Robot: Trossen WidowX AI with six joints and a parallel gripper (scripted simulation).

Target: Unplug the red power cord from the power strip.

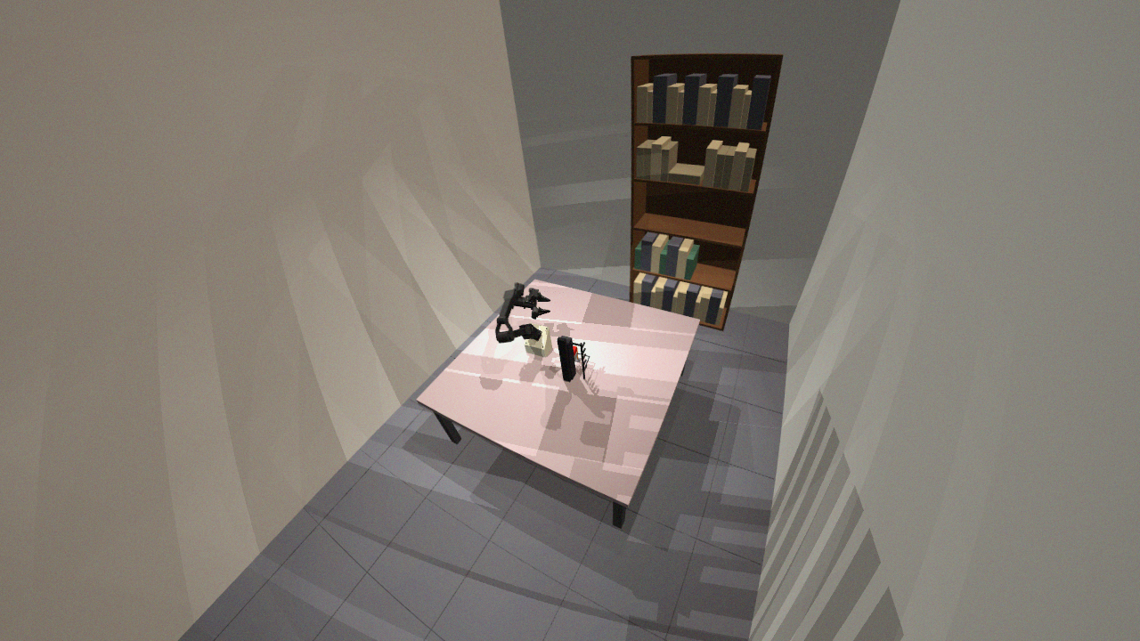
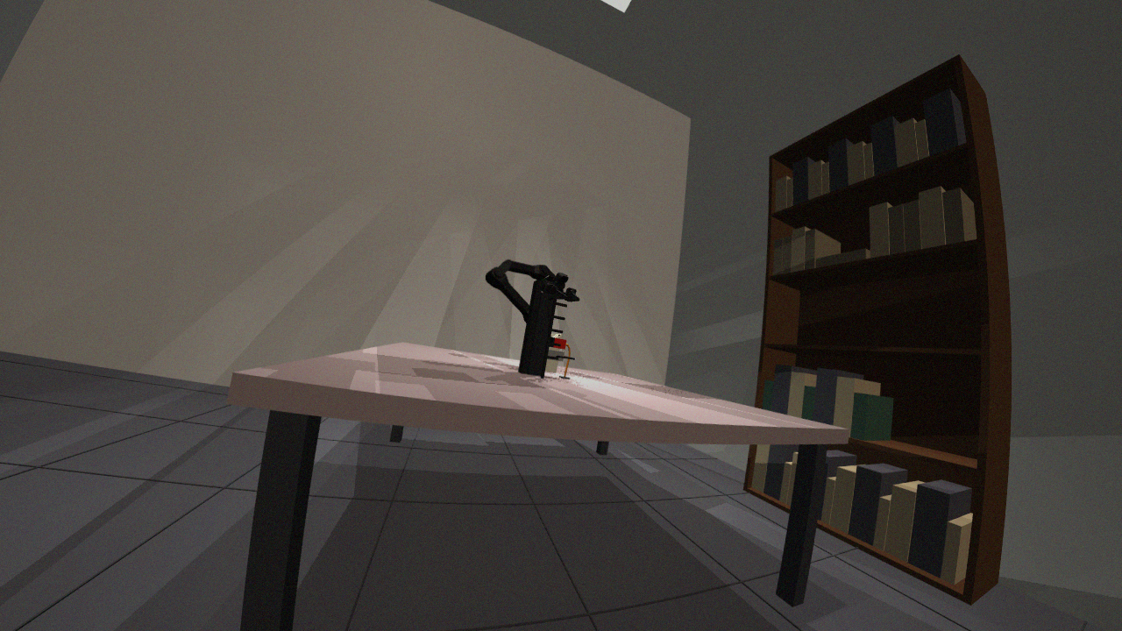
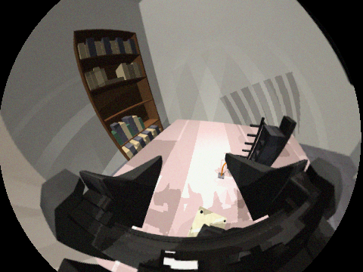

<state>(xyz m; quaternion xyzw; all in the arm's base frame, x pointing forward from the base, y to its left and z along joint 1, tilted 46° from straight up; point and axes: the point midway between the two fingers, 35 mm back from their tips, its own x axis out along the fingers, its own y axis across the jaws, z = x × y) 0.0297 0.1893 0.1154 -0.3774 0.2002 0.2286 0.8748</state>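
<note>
The red plug lies 190 mm below my gripper tip, 190 mm ahead of it and 100 mm to the right of it.
</note>
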